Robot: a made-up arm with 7 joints.
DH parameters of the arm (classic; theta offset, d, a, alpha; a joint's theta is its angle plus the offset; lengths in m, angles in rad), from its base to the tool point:
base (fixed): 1.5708 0 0.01 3.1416
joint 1: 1.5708 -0.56 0 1.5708
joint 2: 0 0.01 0.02 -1.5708
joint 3: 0 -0.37 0.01 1.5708
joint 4: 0 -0.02 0.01 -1.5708
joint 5: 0 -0.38 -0.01 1.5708
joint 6: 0 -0.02 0.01 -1.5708
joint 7: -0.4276 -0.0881 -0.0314 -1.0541
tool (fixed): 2.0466 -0.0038 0 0
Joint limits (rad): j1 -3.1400..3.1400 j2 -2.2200..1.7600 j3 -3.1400..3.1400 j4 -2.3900..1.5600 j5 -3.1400..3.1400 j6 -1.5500..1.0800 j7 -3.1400..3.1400
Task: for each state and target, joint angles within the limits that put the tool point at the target. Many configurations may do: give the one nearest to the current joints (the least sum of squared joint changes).
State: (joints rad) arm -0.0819 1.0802 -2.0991 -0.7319 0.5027 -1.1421 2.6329
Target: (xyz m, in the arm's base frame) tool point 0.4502 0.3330 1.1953
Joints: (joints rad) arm -0.6248 0.6818 -2.1088 -0.0026 0.5003 -0.6636 2.8132
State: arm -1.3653 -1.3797 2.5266 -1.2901 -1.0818 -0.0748 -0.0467
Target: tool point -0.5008 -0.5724 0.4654
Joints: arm -1.2781 -1.9749 2.2760 -0.8894 -1.1138 -0.0789 -0.0770
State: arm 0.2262 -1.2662 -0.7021 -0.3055 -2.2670 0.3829 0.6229
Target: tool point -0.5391 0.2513 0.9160
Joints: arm 0.7166 -0.4851 -0.5114 -1.0752 -2.3135 0.7750 0.7104
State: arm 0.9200 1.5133 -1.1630 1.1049 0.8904 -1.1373 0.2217
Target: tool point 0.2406 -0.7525 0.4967
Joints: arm 1.4646 1.5596 -1.0972 0.4994 0.7665 -0.7386 0.1457
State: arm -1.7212 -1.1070 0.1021 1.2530 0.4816 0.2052 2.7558
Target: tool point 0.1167 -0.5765 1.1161
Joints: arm -1.7040 -1.1862 0.0712 0.5374 0.4932 -0.0616 2.7594
